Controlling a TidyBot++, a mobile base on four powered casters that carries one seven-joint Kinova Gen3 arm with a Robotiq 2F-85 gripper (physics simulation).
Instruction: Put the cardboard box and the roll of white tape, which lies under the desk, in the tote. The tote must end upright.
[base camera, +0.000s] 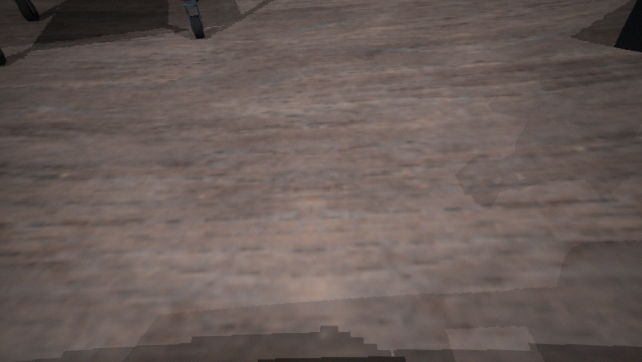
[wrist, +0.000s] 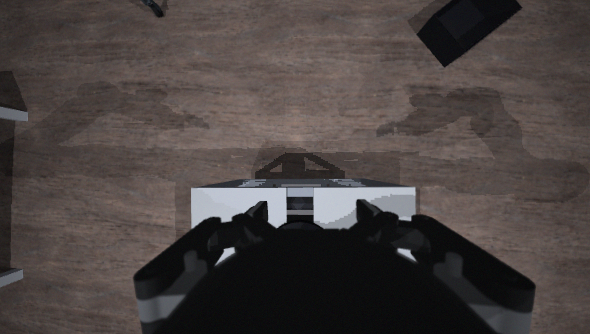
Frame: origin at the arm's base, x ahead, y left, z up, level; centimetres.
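Where they show: gripper, between the fingertips: (wrist: 311, 209).
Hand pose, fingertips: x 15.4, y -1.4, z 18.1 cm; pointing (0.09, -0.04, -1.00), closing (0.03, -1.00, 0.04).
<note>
After its pixels a point has its place.
My gripper (wrist: 311, 209) {x 15.4, y -1.4, z 18.2 cm} is open, with no object between its fingers. It hangs above the white top of the robot's own base in the wrist view. A black box-shaped container (wrist: 440, 47) {x 71.2, y -61.1, z -35.5 cm} (base camera: 631, 35) {x 79.4, y -54.9, z -37.3 cm} stands on the floor at the upper right of the wrist view and is cut off at the right edge of the base camera view; I cannot tell if it is the tote. The cardboard box and the roll of white tape do not show in either view.
Dark caster feet (base camera: 196, 22) {x 105.4, y 27.7, z -35.6 cm} (wrist: 154, 7) {x 96.2, y 68.6, z -35.0 cm} stand at the upper left of both views. Pale bars (wrist: 14, 114) {x 48.2, y 146.7, z -35.4 cm} beside dark panels jut in at the left edge of the wrist view. Shadows of the arm and base fall on the wooden floor (base camera: 300, 150) {x 57.6, y 3.6, z -39.7 cm} (wrist: 300, 75) {x 62.7, y -0.2, z -39.7 cm}.
</note>
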